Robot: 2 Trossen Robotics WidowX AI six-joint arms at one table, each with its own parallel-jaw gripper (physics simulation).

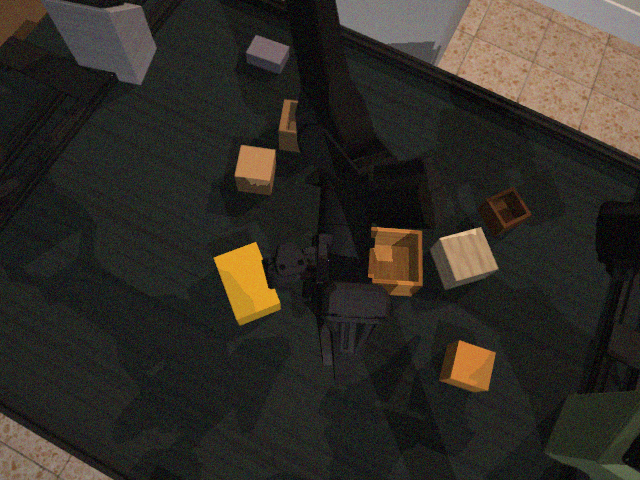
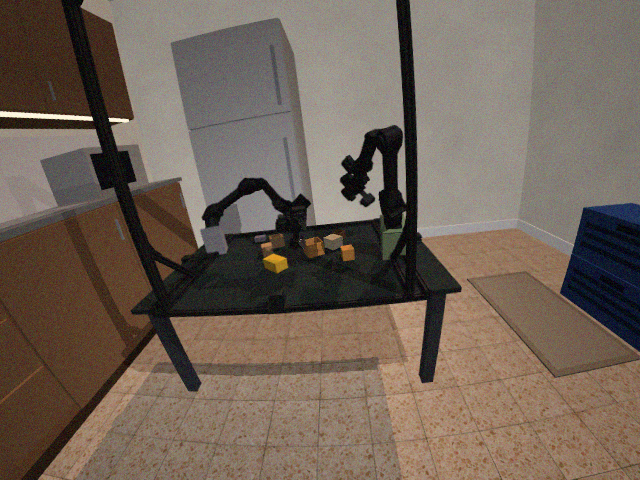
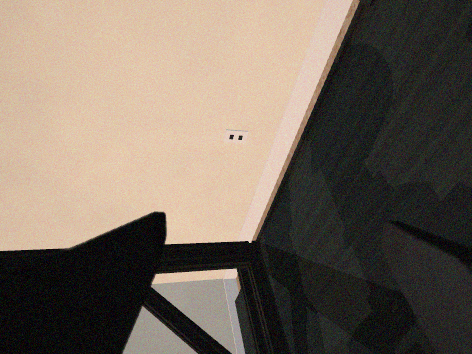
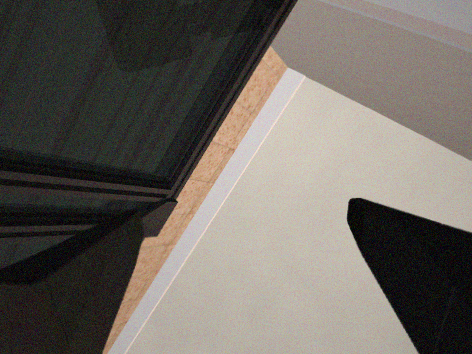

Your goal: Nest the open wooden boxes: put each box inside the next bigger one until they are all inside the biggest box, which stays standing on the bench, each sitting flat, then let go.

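Where they show: left gripper, between the fingertips: (image 1: 333,374) (image 2: 304,239) (image 3: 273,227); right gripper, between the fingertips: (image 4: 245,215); left arm's base, origin of its link: (image 1: 92,2) (image 2: 212,231); right arm's base, origin of its link: (image 2: 393,222).
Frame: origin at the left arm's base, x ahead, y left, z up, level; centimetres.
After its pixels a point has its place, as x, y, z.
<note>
A mid-brown open wooden box (image 1: 395,232) @[49.0, -21.5, -6.5] (image 2: 313,248) @[48.7, -28.9, -8.3] stands upright at the middle of the bench, with a small lighter block-like piece (image 1: 383,252) @[48.6, -22.7, -12.0] in its inner corner. A small dark brown open box (image 1: 507,210) @[66.1, -11.4, -12.0] stands to its right. A third wooden box (image 1: 288,125) @[30.4, -6.7, -10.1] (image 2: 276,240) @[32.9, -9.5, -8.5] at the back is partly hidden by the frame pole. My left gripper (image 1: 296,267) (image 2: 292,224) is open and empty, low over the bench just left of the mid-brown box. My right gripper (image 2: 361,195) @[74.6, -14.9, 7.8] (image 4: 246,211) @[74.6, -14.9, 7.8] is open and empty, raised high.
Solid blocks lie around: yellow (image 1: 247,282) @[31.3, -32.5, -8.0] (image 2: 275,263) @[31.3, -37.1, -8.1], tan (image 1: 255,169) @[28.0, -16.5, -7.5], pale wood (image 1: 464,257) @[59.0, -22.4, -7.4] (image 2: 332,241) @[58.3, -25.8, -8.0], orange (image 1: 468,366) @[61.4, -36.8, -7.5] (image 2: 347,252) @[61.4, -38.9, -8.7], and grey-purple (image 1: 267,53) @[23.9, 5.6, -10.0]. Black frame poles (image 2: 409,143) @[71.2, -71.9, 33.7] rise from the bench. The left arm's grey base (image 1: 115,40) @[4.1, -3.8, -2.4] stands at the back left.
</note>
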